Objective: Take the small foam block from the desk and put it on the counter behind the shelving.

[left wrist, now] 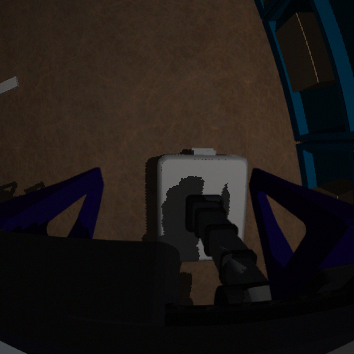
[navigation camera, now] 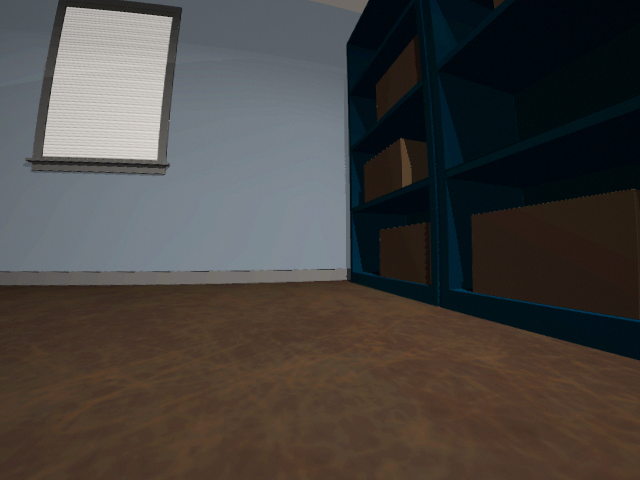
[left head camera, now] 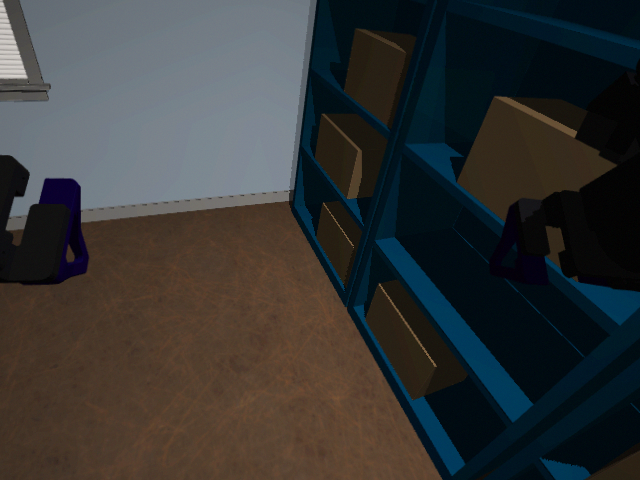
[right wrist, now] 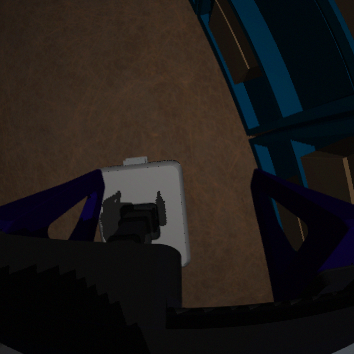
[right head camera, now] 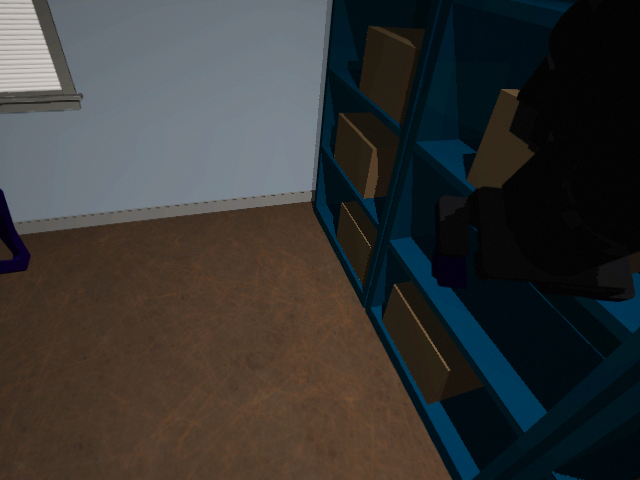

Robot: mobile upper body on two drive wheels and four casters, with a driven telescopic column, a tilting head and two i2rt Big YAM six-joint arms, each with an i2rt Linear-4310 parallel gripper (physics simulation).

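Frame: origin at the left arm's base, x right, y down, z ahead, level; centimetres.
Where they show: left gripper, fingertip midpoint: (left wrist: 175,175) (left head camera: 19,266); right gripper, fingertip midpoint: (left head camera: 535,272) (right wrist: 177,177) (right head camera: 484,274).
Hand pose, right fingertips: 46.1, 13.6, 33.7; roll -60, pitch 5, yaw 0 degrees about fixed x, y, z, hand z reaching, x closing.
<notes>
Each offset is from my right fingertips to the centre of the thing, as dx, dy, dz. "*": to the spot under its first point. Level surfaces: height alone.
The blue shelving @[* +44.1, +74.1, +46.0] (left head camera: 457,330) (right head camera: 470,330) (navigation camera: 435,206) holds brown boxes and stands at the right of both head views and of the navigation view. The foam block, the desk and the counter do not show in these views. My left gripper (left wrist: 175,175) is open, its two dark purple fingers wide apart above the floor and the robot's base. My right gripper (right wrist: 177,177) is open too, its fingers wide apart and empty; in the head views it hangs in front of the shelving, at the right.
A brown floor @[dy +127.4] (left head camera: 206,335) (navigation camera: 258,387) runs up to a pale blue wall (left head camera: 180,103) (navigation camera: 258,155) with a baseboard. A window with a blind (navigation camera: 108,82) is in that wall. The robot's own light grey base (left wrist: 220,175) (right wrist: 172,200) lies below the grippers. Shelf boxes @[* +37.3, +97.9, +58.0] (left head camera: 408,341) (navigation camera: 553,253) stand near the floor.
</notes>
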